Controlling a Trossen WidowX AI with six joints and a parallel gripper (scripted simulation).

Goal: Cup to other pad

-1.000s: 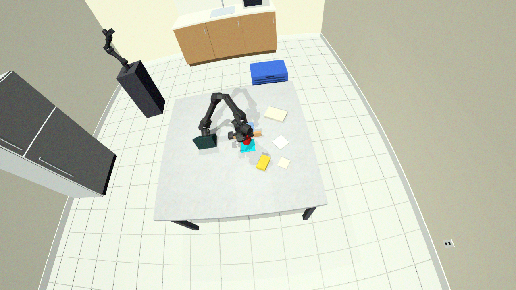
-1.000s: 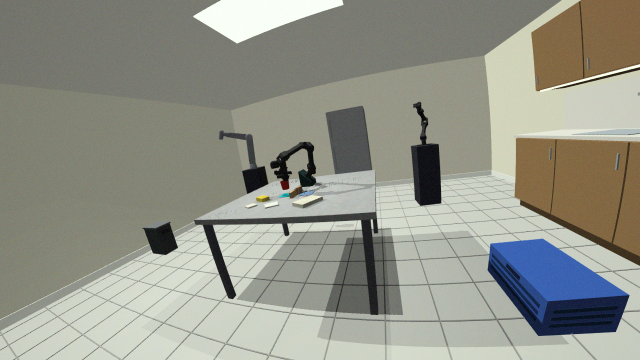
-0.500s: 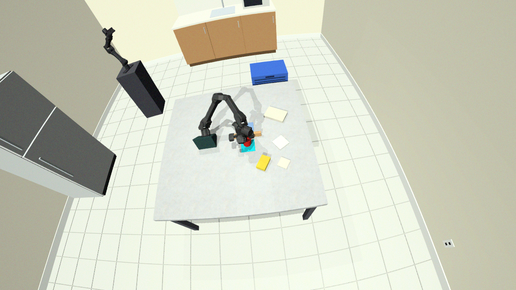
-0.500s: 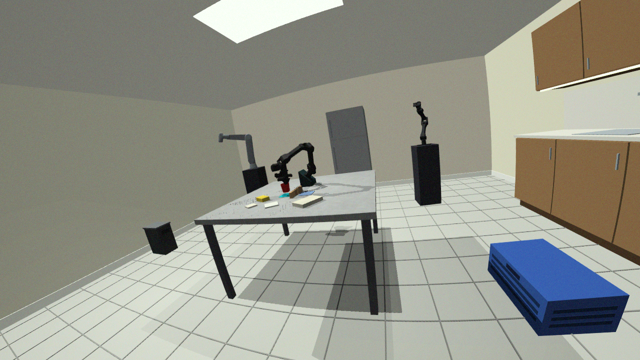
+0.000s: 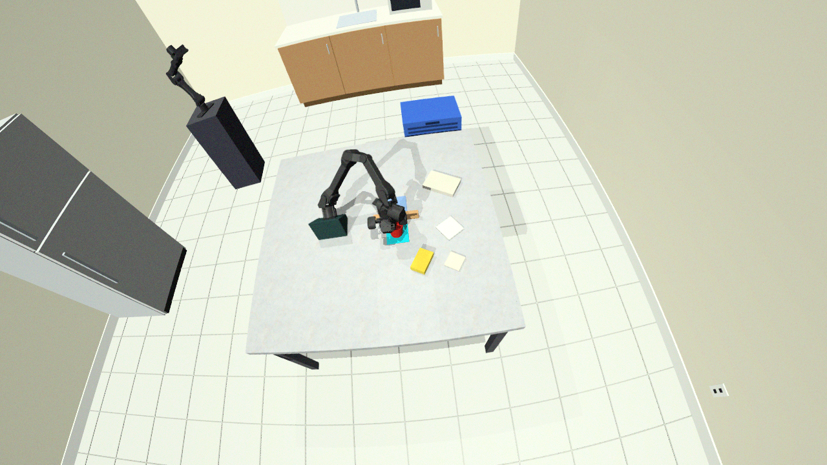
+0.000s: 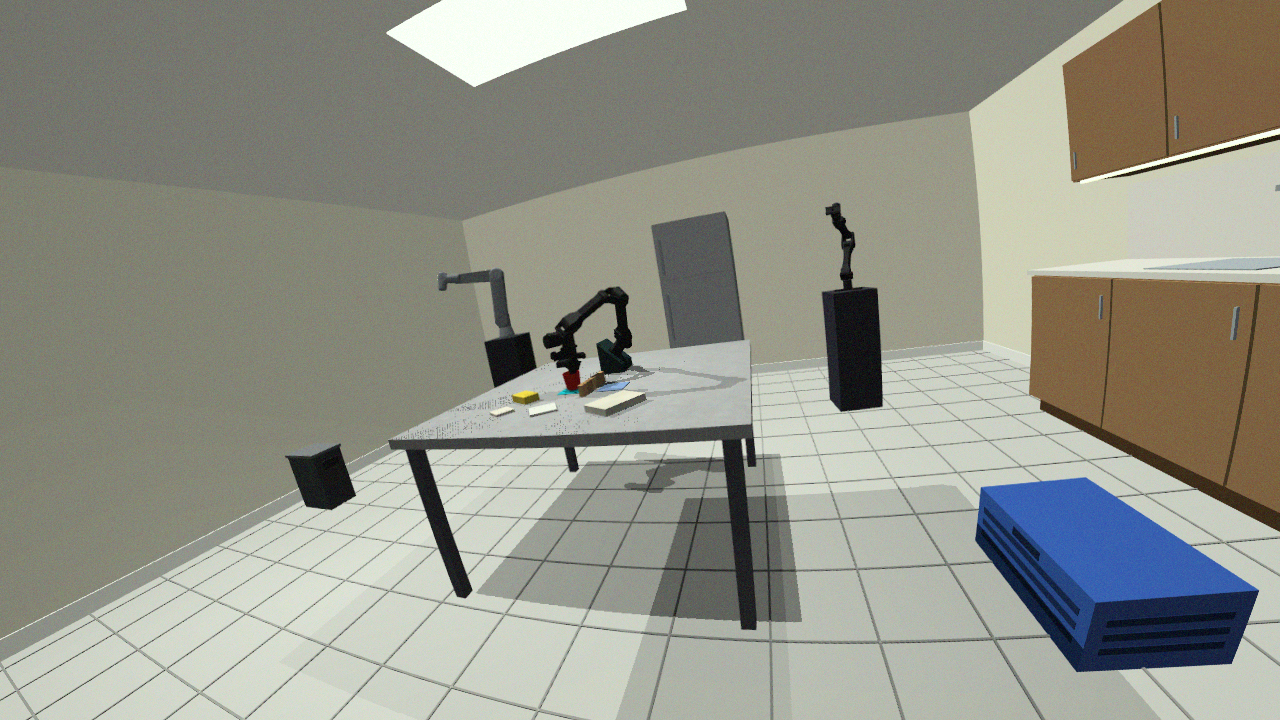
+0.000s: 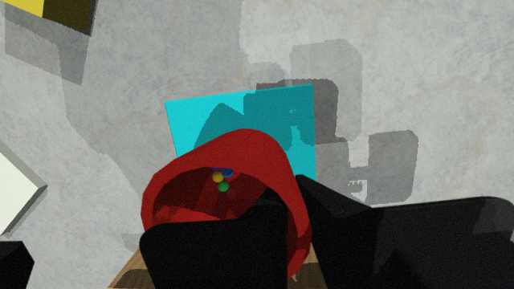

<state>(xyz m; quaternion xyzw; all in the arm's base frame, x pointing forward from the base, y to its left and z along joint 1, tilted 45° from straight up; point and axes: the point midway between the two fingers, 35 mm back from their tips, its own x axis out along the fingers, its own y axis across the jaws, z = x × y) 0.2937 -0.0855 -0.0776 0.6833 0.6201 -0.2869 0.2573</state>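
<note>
The red cup lies 3 cm ahead of my gripper tip. Round my gripper tip: yellow block: 12 cm ahead, 19 cm to the right, 3 cm below; then pale blue pad: 5 cm ahead, 18 cm to the left, 5 cm below; then cyan pad: 3 cm ahead, 5 cm below.
</note>
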